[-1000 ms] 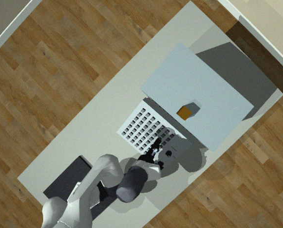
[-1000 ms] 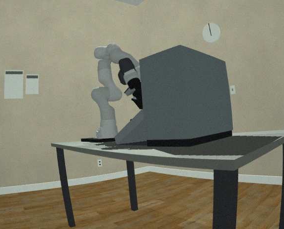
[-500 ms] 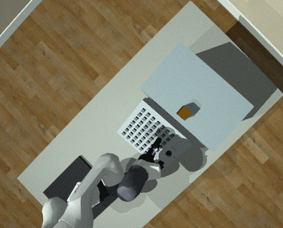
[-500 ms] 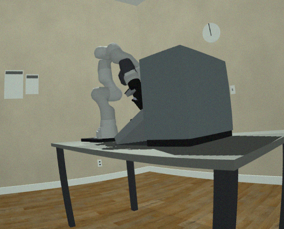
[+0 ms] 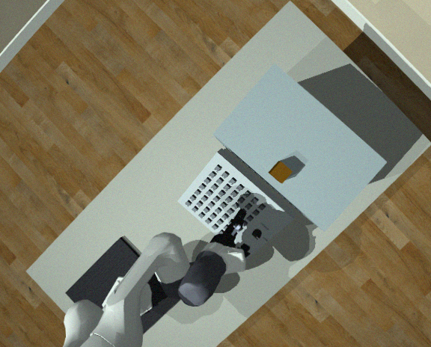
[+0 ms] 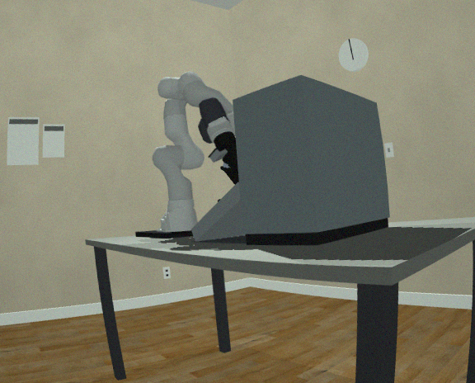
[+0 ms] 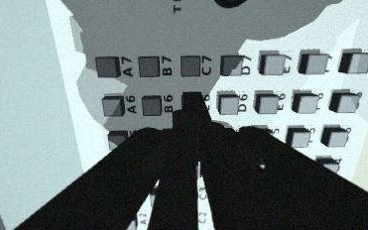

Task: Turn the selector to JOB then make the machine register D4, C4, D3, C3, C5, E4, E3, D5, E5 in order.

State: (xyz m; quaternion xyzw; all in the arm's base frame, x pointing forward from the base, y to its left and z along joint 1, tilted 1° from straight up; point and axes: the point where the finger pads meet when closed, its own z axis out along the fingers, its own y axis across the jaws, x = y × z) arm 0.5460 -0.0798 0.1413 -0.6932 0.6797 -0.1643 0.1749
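Right now the key D6 is 1 cm behind my hand and 5 cm below it. From my hand the other things lie so: D5 key: 1 cm behind, 3 cm to the left, 5 cm below; then key C5: 2 cm ahead, 3 cm to the left, 3 cm below; then key D4: 1 cm behind, 7 cm to the left, 5 cm below.
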